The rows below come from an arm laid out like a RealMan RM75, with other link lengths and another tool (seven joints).
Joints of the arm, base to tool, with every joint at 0 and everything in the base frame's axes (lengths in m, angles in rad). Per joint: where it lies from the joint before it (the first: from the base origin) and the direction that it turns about. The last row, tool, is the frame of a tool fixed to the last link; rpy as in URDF.
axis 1: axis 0 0 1 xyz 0 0 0.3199
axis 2: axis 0 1 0 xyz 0 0 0
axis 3: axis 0 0 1 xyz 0 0 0.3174
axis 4: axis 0 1 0 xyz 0 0 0
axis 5: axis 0 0 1 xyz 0 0 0.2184
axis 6: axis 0 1 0 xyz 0 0 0
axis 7: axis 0 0 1 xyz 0 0 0.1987
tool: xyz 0.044 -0.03 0.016 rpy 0.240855 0 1.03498
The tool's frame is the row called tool.
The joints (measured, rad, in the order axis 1, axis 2, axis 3, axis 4, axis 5, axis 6, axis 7), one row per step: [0.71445 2.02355 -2.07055 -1.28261 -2.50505 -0.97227 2.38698]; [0.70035 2.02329 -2.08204 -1.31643 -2.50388 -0.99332 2.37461]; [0.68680 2.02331 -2.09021 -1.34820 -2.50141 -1.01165 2.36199]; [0.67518 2.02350 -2.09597 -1.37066 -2.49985 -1.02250 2.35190]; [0.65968 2.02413 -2.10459 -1.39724 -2.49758 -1.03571 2.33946]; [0.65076 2.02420 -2.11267 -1.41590 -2.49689 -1.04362 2.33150]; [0.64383 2.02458 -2.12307 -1.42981 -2.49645 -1.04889 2.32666]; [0.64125 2.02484 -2.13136 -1.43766 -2.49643 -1.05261 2.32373]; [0.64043 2.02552 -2.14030 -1.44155 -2.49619 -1.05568 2.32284]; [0.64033 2.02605 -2.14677 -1.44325 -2.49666 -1.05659 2.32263]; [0.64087 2.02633 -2.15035 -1.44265 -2.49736 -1.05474 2.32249]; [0.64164 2.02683 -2.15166 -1.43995 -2.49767 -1.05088 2.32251]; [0.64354 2.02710 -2.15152 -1.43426 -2.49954 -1.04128 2.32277]
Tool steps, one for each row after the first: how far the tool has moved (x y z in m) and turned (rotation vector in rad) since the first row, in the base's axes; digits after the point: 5 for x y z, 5 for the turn. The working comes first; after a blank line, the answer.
Tool pose at each row, in the base's axes (x y z in m, rotation vector in rad; the steps are taken from these numbers as rounded here): [0.20266 0.44137 -0.10258 -2.20749 1.05285 -0.28612]; [0.20004 0.43331 -0.10409 -2.23459 1.03067 -0.29713]; [0.19710 0.42604 -0.10523 -2.25977 1.01182 -0.30299]; [0.19540 0.42073 -0.10604 -2.27739 0.99883 -0.30512]; [0.19405 0.41346 -0.10747 -2.29939 0.98395 -0.30980]; [0.19233 0.40861 -0.10857 -2.31578 0.96928 -0.31220]; [0.19121 0.40389 -0.11033 -2.33031 0.95668 -0.31650]; [0.19030 0.40084 -0.11173 -2.34058 0.94579 -0.32135]; [0.18998 0.39797 -0.11352 -2.34916 0.93747 -0.32877]; [0.18977 0.39624 -0.11481 -2.35441 0.93130 -0.33339]; [0.18959 0.39579 -0.11556 -2.35650 0.92740 -0.33428]; [0.18950 0.39610 -0.11613 -2.35645 0.92666 -0.33250]; [0.18911 0.39803 -0.11637 -2.35326 0.92555 -0.32495]

[-0.00262 -0.00806 -0.00151 -0.02303 -0.00527 0.01843]; [-0.00556 -0.01533 -0.00265 -0.04327 -0.00665 0.03534]; [-0.00726 -0.02064 -0.00346 -0.05681 -0.00626 0.04746]; [-0.00861 -0.02791 -0.00489 -0.07484 -0.00637 0.06104]; [-0.01033 -0.03276 -0.00599 -0.08730 -0.00709 0.07379]; [-0.01145 -0.03748 -0.00775 -0.09934 -0.00881 0.08419]; [-0.01236 -0.04053 -0.00915 -0.10826 -0.01180 0.09237]; [-0.01268 -0.04340 -0.01094 -0.11718 -0.01597 0.09776]; [-0.01289 -0.04513 -0.01223 -0.12252 -0.01895 0.10176]; [-0.01307 -0.04558 -0.01298 -0.12405 -0.02011 0.10457]; [-0.01316 -0.04527 -0.01355 -0.12319 -0.01936 0.10553]; [-0.01355 -0.04334 -0.01379 -0.11733 -0.01655 0.10765]
